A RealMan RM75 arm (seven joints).
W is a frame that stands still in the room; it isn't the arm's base.
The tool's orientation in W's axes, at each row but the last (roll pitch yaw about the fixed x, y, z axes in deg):
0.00 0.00 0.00
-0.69 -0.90 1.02
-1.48 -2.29 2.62
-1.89 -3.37 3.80
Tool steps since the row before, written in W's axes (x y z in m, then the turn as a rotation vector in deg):
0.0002 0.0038 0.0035 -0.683 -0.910 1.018
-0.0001 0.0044 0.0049 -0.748 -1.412 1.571
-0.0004 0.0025 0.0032 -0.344 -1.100 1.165
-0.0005 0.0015 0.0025 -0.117 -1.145 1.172
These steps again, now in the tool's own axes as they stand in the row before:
0.0002 0.0038 0.0035 -0.683 -0.910 1.018
0.0001 0.0043 0.0050 -0.748 -1.417 1.566
-0.0002 0.0024 0.0033 -0.347 -1.113 1.151
-0.0003 0.0014 0.0026 -0.123 -1.173 1.143

